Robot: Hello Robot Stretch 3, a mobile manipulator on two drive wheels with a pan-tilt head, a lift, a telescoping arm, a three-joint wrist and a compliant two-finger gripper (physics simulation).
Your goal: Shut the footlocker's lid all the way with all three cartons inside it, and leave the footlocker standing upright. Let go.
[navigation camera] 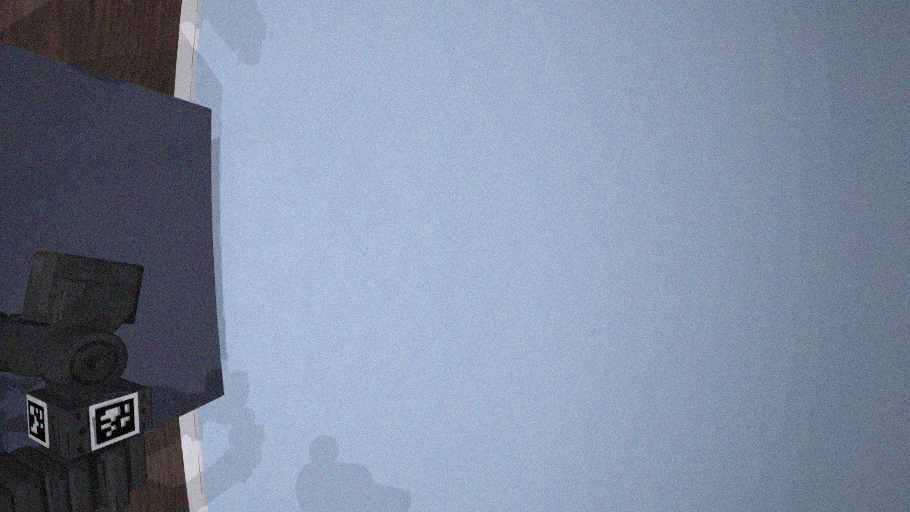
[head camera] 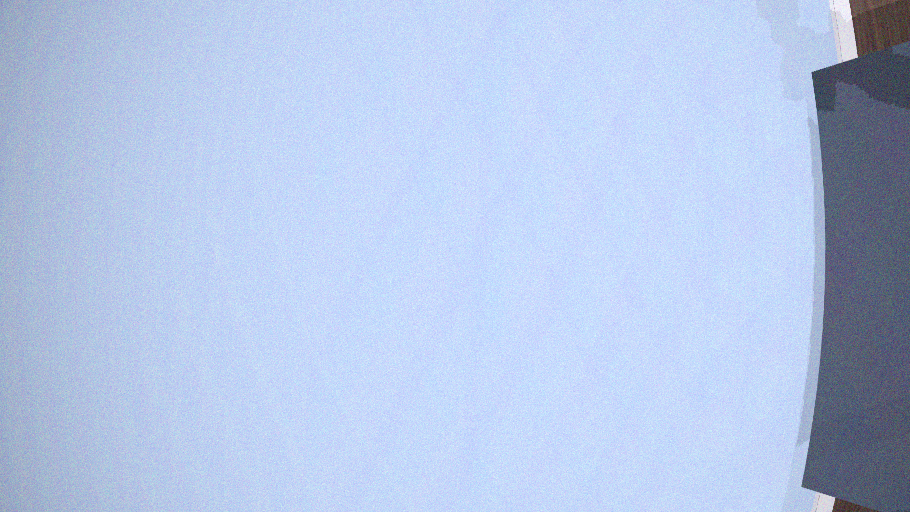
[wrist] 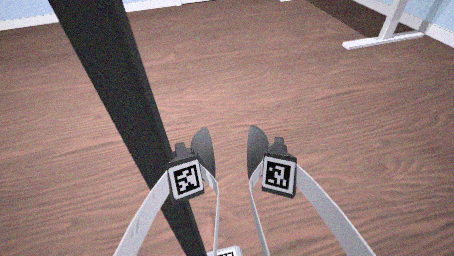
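Note:
The footlocker's dark blue lid [head camera: 871, 267] [navigation camera: 127, 191] shows at the right of the head camera view and the left of the navigation view. It looks flat and level. Its front edge is out of view, so I cannot tell if it is fully shut. The cartons do not show. My gripper [wrist: 229, 145] is open in the wrist view, with a gap between its fingertips and nothing held. Behind the gap is wooden floor, with no footlocker beside the fingers. In the navigation view my wrist appears in front of the lid, and the fingertips are hidden.
A pale blue wall [head camera: 445, 254] [navigation camera: 540, 254] stands along the footlocker's back edge, with a white baseboard [navigation camera: 187, 57]. In the wrist view a dark upright bar [wrist: 115, 85] crosses the left side, and a white stand foot [wrist: 382, 41] rests on the wooden floor [wrist: 300, 100] at the upper right.

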